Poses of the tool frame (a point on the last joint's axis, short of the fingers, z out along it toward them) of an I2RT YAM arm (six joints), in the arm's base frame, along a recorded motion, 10 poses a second.
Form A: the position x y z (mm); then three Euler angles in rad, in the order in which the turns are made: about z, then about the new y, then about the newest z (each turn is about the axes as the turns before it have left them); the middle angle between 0 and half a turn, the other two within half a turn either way.
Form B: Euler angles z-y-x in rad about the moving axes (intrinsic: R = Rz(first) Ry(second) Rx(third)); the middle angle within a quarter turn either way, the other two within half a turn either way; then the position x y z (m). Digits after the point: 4 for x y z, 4 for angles.
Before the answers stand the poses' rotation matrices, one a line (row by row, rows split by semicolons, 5 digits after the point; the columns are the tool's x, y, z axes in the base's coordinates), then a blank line. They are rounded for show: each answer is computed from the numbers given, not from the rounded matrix.
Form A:
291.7 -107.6 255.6 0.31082 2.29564 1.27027
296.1 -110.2 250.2 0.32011 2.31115 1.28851
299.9 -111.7 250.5 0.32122 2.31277 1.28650
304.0 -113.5 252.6 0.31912 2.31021 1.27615
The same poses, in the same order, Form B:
-0.47900 0.51242 0.71273; 0.84938 0.47553 0.22895; -0.22160 0.71505 -0.66302
-0.48057 0.52729 0.70073; 0.85251 0.46826 0.23230; -0.20564 0.70901 -0.67455
-0.48289 0.52689 0.69943; 0.85092 0.47092 0.23273; -0.20675 0.70755 -0.67574
-0.48602 0.52115 0.70156; 0.84720 0.47804 0.23180; -0.21457 0.70702 -0.67385

2.0843 0.2235 2.3185 0.2917 -0.1076 0.2556
2.0841 0.2071 2.3313 0.2961 -0.1102 0.2502
2.0870 0.2083 2.3332 0.2999 -0.1117 0.2505
2.0916 0.2162 2.3322 0.3040 -0.1135 0.2526

